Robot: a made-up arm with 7 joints. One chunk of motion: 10 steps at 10 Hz.
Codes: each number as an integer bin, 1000 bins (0 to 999) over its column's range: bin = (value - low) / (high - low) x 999, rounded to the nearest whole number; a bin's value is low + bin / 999 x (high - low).
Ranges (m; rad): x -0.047..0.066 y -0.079..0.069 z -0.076..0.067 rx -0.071..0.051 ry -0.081..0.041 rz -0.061..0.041
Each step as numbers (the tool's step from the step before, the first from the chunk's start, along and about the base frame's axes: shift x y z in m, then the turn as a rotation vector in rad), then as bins.
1 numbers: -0.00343 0.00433 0.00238 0.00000 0.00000 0.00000
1 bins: 385 562 548 581 663 597
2 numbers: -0.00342 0.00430 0.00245 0.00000 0.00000 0.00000
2 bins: 385 562 548 581 663 597
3 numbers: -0.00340 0.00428 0.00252 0.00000 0.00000 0.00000
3 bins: 385 562 549 581 663 597
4 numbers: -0.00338 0.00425 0.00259 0.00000 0.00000 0.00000
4 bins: 386 562 549 581 663 597
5 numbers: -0.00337 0.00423 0.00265 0.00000 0.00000 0.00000
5 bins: 386 562 549 581 663 597
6 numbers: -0.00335 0.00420 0.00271 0.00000 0.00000 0.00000
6 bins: 386 562 550 581 663 597
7 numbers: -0.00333 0.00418 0.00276 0.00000 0.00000 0.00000
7 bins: 386 561 550 581 663 597
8 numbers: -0.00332 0.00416 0.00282 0.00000 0.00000 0.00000
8 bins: 386 561 551 581 663 597
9 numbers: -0.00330 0.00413 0.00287 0.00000 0.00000 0.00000
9 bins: 386 561 551 581 663 597
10 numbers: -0.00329 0.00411 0.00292 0.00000 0.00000 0.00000
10 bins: 386 561 551 581 663 597
